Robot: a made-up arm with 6 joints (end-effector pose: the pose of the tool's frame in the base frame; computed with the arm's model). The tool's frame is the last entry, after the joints. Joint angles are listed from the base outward.
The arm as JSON. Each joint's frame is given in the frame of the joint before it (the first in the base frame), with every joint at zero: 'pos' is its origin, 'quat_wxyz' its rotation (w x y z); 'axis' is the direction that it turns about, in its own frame. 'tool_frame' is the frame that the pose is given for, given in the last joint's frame.
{
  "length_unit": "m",
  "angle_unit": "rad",
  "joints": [
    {
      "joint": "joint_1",
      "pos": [
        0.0,
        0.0,
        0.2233
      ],
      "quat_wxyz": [
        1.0,
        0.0,
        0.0,
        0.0
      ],
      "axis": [
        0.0,
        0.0,
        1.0
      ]
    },
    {
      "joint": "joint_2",
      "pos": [
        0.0,
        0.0,
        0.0
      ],
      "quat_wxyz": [
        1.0,
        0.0,
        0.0,
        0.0
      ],
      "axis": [
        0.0,
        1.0,
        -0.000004
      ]
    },
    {
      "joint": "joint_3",
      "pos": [
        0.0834,
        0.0,
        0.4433
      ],
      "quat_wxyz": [
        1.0,
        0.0,
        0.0,
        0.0
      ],
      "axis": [
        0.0,
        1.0,
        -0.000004
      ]
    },
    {
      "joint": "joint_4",
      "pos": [
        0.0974,
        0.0,
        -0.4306
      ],
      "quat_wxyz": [
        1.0,
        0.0,
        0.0,
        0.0
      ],
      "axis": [
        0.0,
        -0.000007,
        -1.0
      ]
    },
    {
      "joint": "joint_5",
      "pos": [
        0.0,
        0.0,
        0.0
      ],
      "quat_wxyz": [
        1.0,
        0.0,
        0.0,
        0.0
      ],
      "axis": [
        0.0,
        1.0,
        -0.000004
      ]
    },
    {
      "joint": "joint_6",
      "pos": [
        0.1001,
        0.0,
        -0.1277
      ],
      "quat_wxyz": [
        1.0,
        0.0,
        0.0,
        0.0
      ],
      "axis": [
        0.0,
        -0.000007,
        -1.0
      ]
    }
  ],
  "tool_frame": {
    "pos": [
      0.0,
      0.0,
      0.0
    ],
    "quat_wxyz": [
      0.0,
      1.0,
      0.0,
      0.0
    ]
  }
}
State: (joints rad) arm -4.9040 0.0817 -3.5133 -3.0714 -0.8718 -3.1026
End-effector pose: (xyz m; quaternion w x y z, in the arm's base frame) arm -0.0005 0.0574 1.0947 0.6457 -0.2127 -0.1931 -0.7075
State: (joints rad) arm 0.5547 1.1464 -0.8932 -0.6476 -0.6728 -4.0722
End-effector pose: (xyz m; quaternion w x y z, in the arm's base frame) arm 0.4065 0.3639 -0.1793 0.2205 -0.8368 0.4906 0.1027
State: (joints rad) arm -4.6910 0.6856 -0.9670 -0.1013 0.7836 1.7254
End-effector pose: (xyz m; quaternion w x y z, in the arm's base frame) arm -0.0106 0.5846 -0.0331 0.2449 0.9682 -0.0209 0.0474
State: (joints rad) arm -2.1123 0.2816 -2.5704 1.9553 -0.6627 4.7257
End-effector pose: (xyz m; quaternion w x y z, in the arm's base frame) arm -0.3992 -0.3805 0.9638 0.6944 -0.1050 -0.5626 0.4362
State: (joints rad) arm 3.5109 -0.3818 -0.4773 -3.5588 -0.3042 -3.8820
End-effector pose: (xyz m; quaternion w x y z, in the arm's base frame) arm -0.2915 -0.0547 0.3057 0.2424 0.6428 -0.7086 -0.1613
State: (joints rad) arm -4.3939 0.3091 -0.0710 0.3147 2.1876 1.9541
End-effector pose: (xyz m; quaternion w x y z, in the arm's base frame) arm -0.0651 0.0373 0.2076 0.9133 0.3430 -0.0991 0.1962
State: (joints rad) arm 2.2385 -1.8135 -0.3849 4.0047 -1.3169 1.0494
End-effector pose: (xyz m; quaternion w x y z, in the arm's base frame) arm 0.0070 -0.1915 0.4131 0.4382 0.5245 -0.6370 -0.3564
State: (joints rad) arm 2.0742 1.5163 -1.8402 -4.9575 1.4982 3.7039
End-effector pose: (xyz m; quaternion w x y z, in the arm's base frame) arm -0.4319 0.5426 -0.3257 0.5799 0.1757 -0.7362 0.3013
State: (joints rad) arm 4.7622 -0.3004 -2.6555 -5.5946 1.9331 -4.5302
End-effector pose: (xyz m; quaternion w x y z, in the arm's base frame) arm 0.1012 -0.0538 1.1380 0.2686 -0.2039 0.8362 -0.4325
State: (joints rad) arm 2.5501 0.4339 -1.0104 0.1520 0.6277 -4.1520
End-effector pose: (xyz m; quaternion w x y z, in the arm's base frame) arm -0.5572 0.3753 0.1499 0.0483 0.9880 0.1461 -0.0131
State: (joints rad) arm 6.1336 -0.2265 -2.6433 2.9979 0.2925 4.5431
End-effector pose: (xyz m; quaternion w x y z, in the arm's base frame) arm 0.0980 -0.0233 1.2449 0.5285 -0.0066 -0.0215 -0.8487
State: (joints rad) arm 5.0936 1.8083 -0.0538 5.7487 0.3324 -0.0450
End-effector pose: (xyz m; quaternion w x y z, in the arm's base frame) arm -0.0453 0.1855 0.0041 0.6230 -0.5164 0.0947 0.5799
